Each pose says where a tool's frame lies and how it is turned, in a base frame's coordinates. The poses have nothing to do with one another.
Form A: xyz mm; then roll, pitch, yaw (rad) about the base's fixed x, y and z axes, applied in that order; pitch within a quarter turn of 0, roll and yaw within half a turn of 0.
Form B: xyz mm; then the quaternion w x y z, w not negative. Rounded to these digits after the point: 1 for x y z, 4 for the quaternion.
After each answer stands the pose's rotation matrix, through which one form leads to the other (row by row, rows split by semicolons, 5 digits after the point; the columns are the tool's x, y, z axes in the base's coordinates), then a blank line. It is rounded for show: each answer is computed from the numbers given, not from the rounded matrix.
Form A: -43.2 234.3 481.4 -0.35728 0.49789 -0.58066
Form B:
-43.2 234.3 481.4 0.9264 -0.0956 0.2816 -0.2311
0.73459 0.37429 0.56594; -0.48197 0.87493 0.04697; -0.47757 -0.30727 0.82311

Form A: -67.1 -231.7 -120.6 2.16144 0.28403 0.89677
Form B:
-67.1 -231.7 -120.6 0.4740 0.7582 0.4387 0.0895
0.59913 0.58038 0.55155; 0.75001 -0.16573 -0.64033; -0.28023 0.79730 -0.53458

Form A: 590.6 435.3 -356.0 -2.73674 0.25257 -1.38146
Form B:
590.6 435.3 -356.0 0.2323 -0.7329 0.6386 -0.0320
0.18224 -0.92126 0.34361; -0.95097 -0.07632 0.29972; -0.24989 -0.38139 -0.89000

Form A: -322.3 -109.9 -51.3 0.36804 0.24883 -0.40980
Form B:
-322.3 -109.9 -51.3 0.9505 0.2026 0.0825 -0.2207
0.88895 0.45301 0.06740; -0.38615 0.82048 -0.42155; -0.24627 0.34871 0.90430

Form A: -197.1 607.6 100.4 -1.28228 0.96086 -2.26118
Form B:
-197.1 607.6 100.4 0.5529 0.1091 0.6377 -0.5251
-0.36479 0.71980 0.59061; -0.44164 0.42466 -0.79033; -0.81968 -0.54914 0.16298

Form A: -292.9 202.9 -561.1 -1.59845 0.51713 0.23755
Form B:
-292.9 202.9 -561.1 0.6476 -0.7092 0.0949 0.2619
0.84483 -0.47381 -0.24852; 0.20455 -0.14317 0.96833; -0.49439 -0.86891 -0.02403

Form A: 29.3 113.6 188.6 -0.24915 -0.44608 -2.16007
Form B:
29.3 113.6 188.6 0.4318 -0.2507 0.0034 -0.8664
-0.50137 0.74655 0.43736; -0.74999 -0.62704 0.21056; 0.43143 -0.22245 0.87429

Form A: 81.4 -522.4 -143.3 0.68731 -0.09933 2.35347
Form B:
81.4 -522.4 -143.3 0.3456 0.1724 0.2928 0.8747
-0.70170 -0.50368 0.50390; 0.70554 -0.58968 0.39306; 0.09917 0.63133 0.76915

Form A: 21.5 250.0 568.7 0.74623 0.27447 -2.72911
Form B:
21.5 250.0 568.7 0.1401 0.1986 -0.3274 -0.9131
-0.88184 0.12578 -0.45447; -0.38588 -0.74643 0.54216; -0.27104 0.65346 0.70677

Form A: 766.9 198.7 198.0 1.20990 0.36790 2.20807
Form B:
766.9 198.7 198.0 0.4568 0.1172 0.5670 0.6753
-0.55519 -0.48402 0.67638; 0.74994 0.06034 0.65875; -0.35966 0.87298 0.32948

